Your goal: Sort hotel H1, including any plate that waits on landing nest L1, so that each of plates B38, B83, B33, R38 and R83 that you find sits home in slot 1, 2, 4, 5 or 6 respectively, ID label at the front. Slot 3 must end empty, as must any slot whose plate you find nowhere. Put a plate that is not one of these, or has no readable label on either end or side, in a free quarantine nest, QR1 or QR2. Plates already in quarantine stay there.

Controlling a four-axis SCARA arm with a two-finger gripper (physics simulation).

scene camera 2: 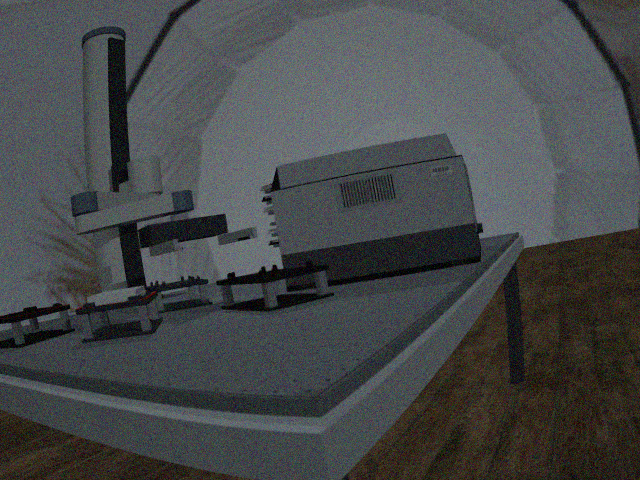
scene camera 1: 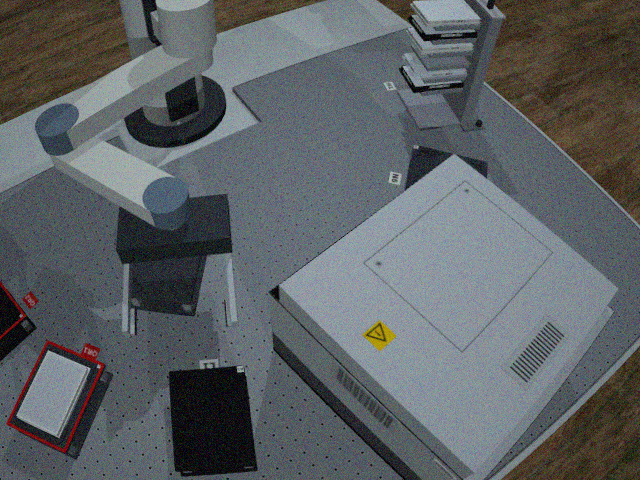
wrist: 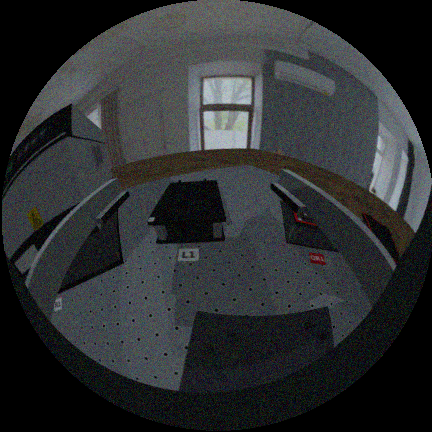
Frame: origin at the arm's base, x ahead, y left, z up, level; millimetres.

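Seen in the pictures: gripper, between the fingertips: (scene camera 2: 216, 238) (scene camera 1: 179, 329) (wrist: 197, 178); arm's base, origin of its link: (scene camera 1: 175, 111).
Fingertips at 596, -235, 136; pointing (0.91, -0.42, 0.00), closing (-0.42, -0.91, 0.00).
Note:
Pixels of each thing's top centre, then the offset from my fingertips to it, as dx, dy, dz. "pt": a spot on its surface instead.
- Landing nest L1, centre of its top: (scene camera 1: 208, 415) (scene camera 2: 267, 267) (wrist: 188, 190) +118, -25, -63
- Hotel H1, a spot on its surface: (scene camera 1: 480, 77) pt -188, +796, +24
- white plate, centre of its top: (scene camera 2: 117, 291) (scene camera 1: 51, 391) -38, -237, -59
- red-outlined nest QR1, centre of its top: (scene camera 2: 118, 296) (scene camera 1: 53, 393) (wrist: 315, 201) -38, -237, -67
- Nest QR2, centre of its top: (scene camera 2: 23, 309) (wrist: 384, 233) -238, -332, -67
- large pale instrument, centre of its top: (scene camera 1: 467, 288) (scene camera 2: 379, 157) +209, +335, +120
My gripper (scene camera 1: 180, 326) (scene camera 2: 206, 241) (wrist: 197, 178) is open and empty, high over the table behind landing nest L1. Landing nest L1 (scene camera 1: 211, 418) (scene camera 2: 273, 276) (wrist: 190, 200) is black and bears no plate. Hotel H1 (scene camera 1: 480, 77) stands at the back right, holding several stacked plates (scene camera 1: 444, 12), pale ones and dark-edged ones. Their ID labels and exact slots are too small to read. A white plate (scene camera 1: 51, 392) lies in red-outlined nest QR1 (scene camera 1: 79, 408). Nest QR2 (scene camera 1: 10, 310) (wrist: 385, 235) is partly in view, with no plate on the part that shows.
A large pale instrument (scene camera 1: 413, 310) (scene camera 2: 372, 217) with a yellow warning sign stands right of L1. It partly hides a dark nest (scene camera 1: 434, 160) in front of the hotel. Another dark nest (scene camera 1: 165, 289) (wrist: 260, 345) lies below the gripper. The arm's column (scene camera 2: 98, 113) stands at the back.

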